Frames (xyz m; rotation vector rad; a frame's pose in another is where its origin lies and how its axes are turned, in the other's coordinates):
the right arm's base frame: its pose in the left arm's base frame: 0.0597 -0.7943 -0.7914 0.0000 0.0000 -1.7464
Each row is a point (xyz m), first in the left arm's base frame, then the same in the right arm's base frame.
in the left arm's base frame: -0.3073 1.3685 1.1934
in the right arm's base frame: -2.0654 -0.7392 1.9848
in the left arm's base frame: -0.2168 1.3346 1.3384
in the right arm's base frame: -2.0479 -0.6442 2.1298
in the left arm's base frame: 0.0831 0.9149 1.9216
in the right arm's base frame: -1.6870 -0.2756 2.7130
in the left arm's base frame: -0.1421 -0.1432 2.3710
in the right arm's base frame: -0.6058 -0.3124 3.1624
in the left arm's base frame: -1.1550 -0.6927 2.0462
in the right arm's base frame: 0.1122 -1.2138 2.8376
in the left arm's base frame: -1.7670 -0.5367 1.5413
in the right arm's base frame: 0.0655 -1.8436 2.3327
